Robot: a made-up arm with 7 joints. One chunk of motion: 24 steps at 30 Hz.
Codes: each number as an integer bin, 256 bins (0 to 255) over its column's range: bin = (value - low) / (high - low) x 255, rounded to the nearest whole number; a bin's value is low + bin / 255 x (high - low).
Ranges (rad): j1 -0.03..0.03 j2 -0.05..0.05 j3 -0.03..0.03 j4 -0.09..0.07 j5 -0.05..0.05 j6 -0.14..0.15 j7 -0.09..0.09
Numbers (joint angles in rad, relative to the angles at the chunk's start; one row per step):
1: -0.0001 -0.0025 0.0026 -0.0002 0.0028 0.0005 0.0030
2: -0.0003 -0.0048 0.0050 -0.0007 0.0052 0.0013 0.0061
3: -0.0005 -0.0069 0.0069 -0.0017 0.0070 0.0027 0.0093
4: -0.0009 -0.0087 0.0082 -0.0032 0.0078 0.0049 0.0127
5: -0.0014 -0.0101 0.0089 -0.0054 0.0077 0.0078 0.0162
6: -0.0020 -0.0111 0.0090 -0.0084 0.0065 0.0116 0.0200
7: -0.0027 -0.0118 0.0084 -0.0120 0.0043 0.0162 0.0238
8: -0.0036 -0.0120 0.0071 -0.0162 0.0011 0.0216 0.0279
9: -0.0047 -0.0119 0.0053 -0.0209 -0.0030 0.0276 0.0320
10: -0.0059 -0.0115 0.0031 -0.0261 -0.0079 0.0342 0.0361
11: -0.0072 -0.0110 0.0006 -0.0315 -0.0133 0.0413 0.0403
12: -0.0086 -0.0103 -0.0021 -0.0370 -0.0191 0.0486 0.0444
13: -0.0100 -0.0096 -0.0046 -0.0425 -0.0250 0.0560 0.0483
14: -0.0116 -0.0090 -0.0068 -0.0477 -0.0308 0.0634 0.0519
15: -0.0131 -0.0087 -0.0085 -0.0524 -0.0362 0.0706 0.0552
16: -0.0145 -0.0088 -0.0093 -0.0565 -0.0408 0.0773 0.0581
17: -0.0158 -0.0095 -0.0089 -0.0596 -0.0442 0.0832 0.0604
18: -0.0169 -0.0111 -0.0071 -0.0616 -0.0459 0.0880 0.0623
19: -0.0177 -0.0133 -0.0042 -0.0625 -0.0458 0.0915 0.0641
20: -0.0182 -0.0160 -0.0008 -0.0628 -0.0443 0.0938 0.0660
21: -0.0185 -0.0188 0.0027 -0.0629 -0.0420 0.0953 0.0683
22: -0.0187 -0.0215 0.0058 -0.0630 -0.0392 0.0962 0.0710
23: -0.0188 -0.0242 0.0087 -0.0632 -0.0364 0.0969 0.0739
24: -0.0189 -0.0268 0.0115 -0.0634 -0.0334 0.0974 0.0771
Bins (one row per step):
1: 127 121 139 143 135 124 132
2: 126 115 149 142 141 124 136
3: 125 110 157 141 145 125 141
4: 124 105 162 138 147 127 145
5: 122 102 165 135 147 130 150
6: 119 99 166 130 144 133 156
7: 116 97 163 124 138 137 161
8: 112 97 158 118 130 142 167
9: 108 97 150 110 120 147 173
10: 102 98 141 102 107 153 179
11: 97 99 130 93 94 159 185
12: 91 101 119 84 79 166 190
13: 85 103 108 76 64 172 196
14: 78 105 99 67 49 179 201
15: 72 105 91 60 35 185 206
16: 66 105 88 53 23 191 210
17: 60 103 90 48 15 196 213
18: 56 99 97 45 10 200 216
19: 52 94 110 44 11 204 218
20: 50 87 124 43 15 206 221
21: 49 80 139 43 20 207 224
22: 48 73 152 43 28 208 228
23: 48 66 164 43 35 208 232
24: 47 59 176 42 42 209 237

